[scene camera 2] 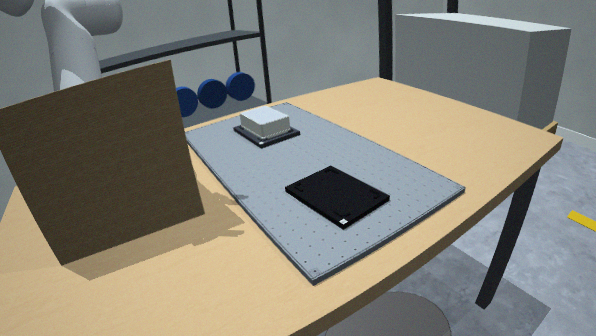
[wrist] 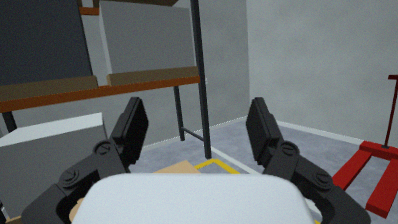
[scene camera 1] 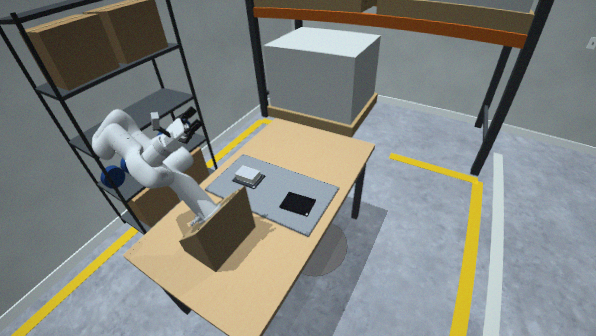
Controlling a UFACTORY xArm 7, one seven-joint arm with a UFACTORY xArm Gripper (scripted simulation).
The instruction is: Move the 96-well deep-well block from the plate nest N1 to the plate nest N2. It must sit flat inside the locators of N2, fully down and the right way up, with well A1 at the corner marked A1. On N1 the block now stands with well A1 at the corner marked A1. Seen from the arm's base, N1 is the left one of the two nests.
Labels:
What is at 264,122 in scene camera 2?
A white deep-well block.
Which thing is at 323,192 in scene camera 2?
A black nest N2.

